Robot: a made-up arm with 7 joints. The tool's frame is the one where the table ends. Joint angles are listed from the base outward.
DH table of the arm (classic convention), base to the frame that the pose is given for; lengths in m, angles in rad. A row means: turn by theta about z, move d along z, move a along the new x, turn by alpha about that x. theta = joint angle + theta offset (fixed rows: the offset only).
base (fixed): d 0  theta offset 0.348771  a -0.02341  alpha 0
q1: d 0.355  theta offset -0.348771  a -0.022  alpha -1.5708
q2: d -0.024  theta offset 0  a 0.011  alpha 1.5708
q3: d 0.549  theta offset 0  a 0.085  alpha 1.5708
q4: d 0.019  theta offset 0  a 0.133  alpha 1.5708
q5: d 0.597  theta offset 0  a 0.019  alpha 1.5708
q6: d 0.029  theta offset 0  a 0.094  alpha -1.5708
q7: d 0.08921  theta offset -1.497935  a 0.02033  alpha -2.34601
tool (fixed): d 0.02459  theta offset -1.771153  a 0  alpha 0
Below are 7 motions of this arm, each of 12 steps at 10 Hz.
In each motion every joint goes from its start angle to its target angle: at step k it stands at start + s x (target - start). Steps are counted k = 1, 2, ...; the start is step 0. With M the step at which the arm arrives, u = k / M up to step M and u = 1 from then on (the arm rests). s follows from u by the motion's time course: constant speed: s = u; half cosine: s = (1 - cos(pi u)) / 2; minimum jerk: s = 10 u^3 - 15 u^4 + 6 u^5.
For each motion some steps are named. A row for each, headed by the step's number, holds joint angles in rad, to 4 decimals.
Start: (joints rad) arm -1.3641 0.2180 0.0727 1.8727 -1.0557 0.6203 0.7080
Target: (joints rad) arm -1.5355 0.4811 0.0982 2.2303 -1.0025 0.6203 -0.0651
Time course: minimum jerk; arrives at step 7
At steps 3, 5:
3: -1.4272 0.3148 0.0821 2.0043 -1.0361 0.6203 0.4236
5: -1.5107 0.4430 0.0945 2.1786 -1.0102 0.6203 0.0468

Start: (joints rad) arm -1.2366 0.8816 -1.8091 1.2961 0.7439 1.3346 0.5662
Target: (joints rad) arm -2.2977 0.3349 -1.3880 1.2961 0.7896 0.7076 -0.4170
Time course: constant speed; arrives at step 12
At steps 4, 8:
4: -1.5903 0.6994 -1.6687 1.2961 0.7591 1.1256 0.2385
8: -1.9440 0.5171 -1.5284 1.2961 0.7744 0.9166 -0.0893

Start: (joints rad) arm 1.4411 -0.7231 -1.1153 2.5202 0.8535 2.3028 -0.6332
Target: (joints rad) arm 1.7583 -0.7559 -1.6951 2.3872 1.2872 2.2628 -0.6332
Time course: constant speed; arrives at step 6
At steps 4, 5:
4: 1.6526 -0.7450 -1.5018 2.4315 1.1426 2.2761 -0.6332
5: 1.7054 -0.7504 -1.5985 2.4094 1.2149 2.2695 -0.6332

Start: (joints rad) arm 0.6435 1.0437 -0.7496 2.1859 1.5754 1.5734 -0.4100
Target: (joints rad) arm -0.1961 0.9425 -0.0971 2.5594 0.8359 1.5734 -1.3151
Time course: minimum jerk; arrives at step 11
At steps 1, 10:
1: 0.6380 1.0430 -0.7453 2.1883 1.5706 1.5734 -0.4159
10: -0.1906 0.9432 -0.1014 2.5570 0.8407 1.5734 -1.3092

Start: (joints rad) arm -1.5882 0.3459 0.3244 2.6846 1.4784 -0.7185 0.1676
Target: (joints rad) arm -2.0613 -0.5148 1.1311 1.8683 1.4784 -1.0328 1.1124
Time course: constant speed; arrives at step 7
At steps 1, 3, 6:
1: -1.6558 0.2229 0.4396 2.5680 1.4784 -0.7634 0.3026
3: -1.7910 -0.0230 0.6701 2.3348 1.4784 -0.8532 0.5725
6: -1.9937 -0.3918 1.0159 1.9849 1.4784 -0.9879 0.9774

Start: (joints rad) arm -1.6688 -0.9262 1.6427 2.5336 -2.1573 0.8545 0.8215
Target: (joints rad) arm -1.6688 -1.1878 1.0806 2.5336 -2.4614 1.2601 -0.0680
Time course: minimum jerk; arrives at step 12
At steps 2, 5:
2: -1.6688 -0.9355 1.6227 2.5336 -2.1681 0.8689 0.7899
5: -1.6688 -1.0169 1.4479 2.5336 -2.2627 0.9951 0.5132

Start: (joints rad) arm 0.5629 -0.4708 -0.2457 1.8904 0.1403 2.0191 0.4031
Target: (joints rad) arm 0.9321 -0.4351 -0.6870 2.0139 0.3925 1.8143 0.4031
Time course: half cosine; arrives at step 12
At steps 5, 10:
5: 0.6997 -0.4576 -0.4092 1.9362 0.2338 1.9432 0.4031
10: 0.9074 -0.4375 -0.6574 2.0056 0.3756 1.8280 0.4031

